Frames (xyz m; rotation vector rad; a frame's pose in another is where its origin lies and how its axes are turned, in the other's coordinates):
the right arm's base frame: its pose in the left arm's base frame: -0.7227 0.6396 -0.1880 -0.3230 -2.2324 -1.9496
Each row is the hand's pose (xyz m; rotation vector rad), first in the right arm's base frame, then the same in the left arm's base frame.
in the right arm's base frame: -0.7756 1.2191 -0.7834 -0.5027 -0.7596 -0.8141
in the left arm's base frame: 0.3318 -0.0256 0.8830 0.1333 1.2893 1.7167
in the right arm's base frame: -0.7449 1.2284 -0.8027 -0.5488 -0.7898 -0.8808
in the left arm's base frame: 0.3043 -0.0418 0.9025 0.0963 1.2074 1.6932
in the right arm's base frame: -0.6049 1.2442 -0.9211 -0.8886 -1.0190 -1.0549
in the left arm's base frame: 0.1710 -0.1490 0.9703 0.1093 0.7314 1.6216
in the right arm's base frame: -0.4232 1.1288 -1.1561 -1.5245 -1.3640 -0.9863
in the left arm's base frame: -0.0398 -0.3861 0.9396 0.3466 0.0091 1.5664
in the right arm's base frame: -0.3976 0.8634 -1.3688 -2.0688 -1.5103 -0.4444
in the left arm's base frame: -0.1395 -0.6289 0.7219 0.7743 -0.5535 1.6305
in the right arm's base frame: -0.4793 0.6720 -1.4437 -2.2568 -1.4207 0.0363
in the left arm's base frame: -0.1131 -0.7320 0.5280 1.0854 -0.7936 1.7576
